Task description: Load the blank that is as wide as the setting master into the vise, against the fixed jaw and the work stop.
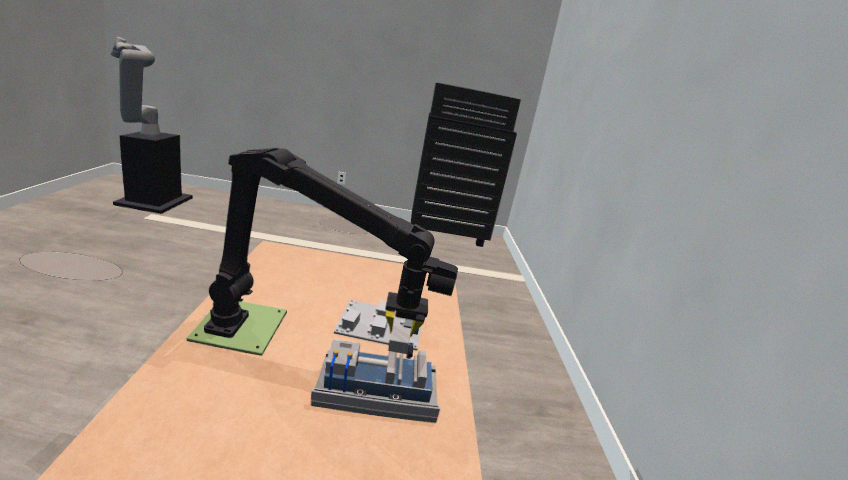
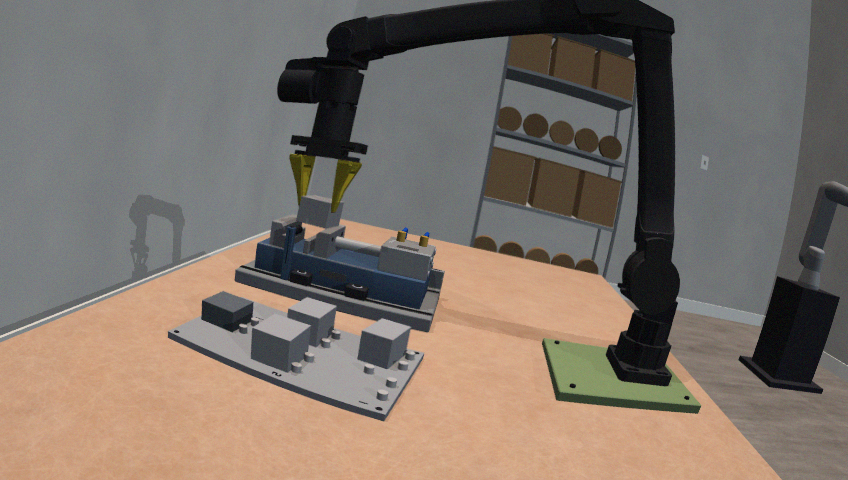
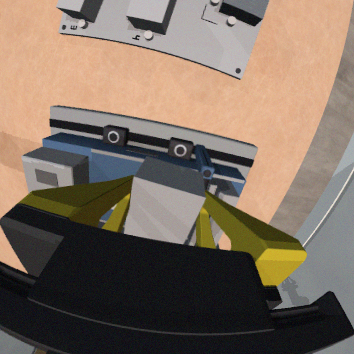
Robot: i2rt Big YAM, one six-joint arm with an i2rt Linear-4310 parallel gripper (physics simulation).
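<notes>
My gripper is shut on a light grey block, held low above the vise, over its jaw area. The fixed jaw stands at the vise's outer end, the moving jaw inward. The blue work stop stands at the vise's side near the fixed jaw. The exact gap between block and jaws cannot be told. A dark block, perhaps the setting master, sits on the grey plate.
Three light grey blocks stand on the plate among short pins, beside the vise. The vise's cylinder housing rises at its inner end, with blue hoses. The arm stands on a green base plate.
</notes>
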